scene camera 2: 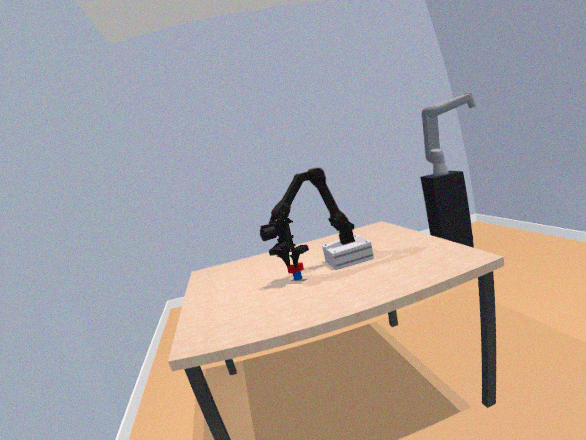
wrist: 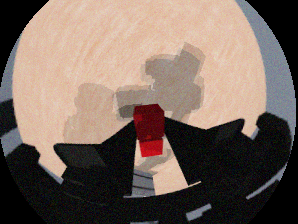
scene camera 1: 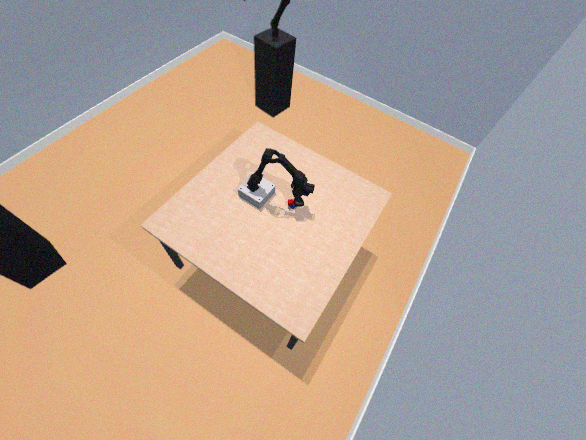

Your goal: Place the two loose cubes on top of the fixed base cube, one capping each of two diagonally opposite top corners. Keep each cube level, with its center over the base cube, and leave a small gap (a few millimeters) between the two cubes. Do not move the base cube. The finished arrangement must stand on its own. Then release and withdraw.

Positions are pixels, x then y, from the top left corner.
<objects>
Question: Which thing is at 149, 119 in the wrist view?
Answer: A red cube.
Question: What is my gripper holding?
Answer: A red cube.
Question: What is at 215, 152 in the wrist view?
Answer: My gripper.
</objects>
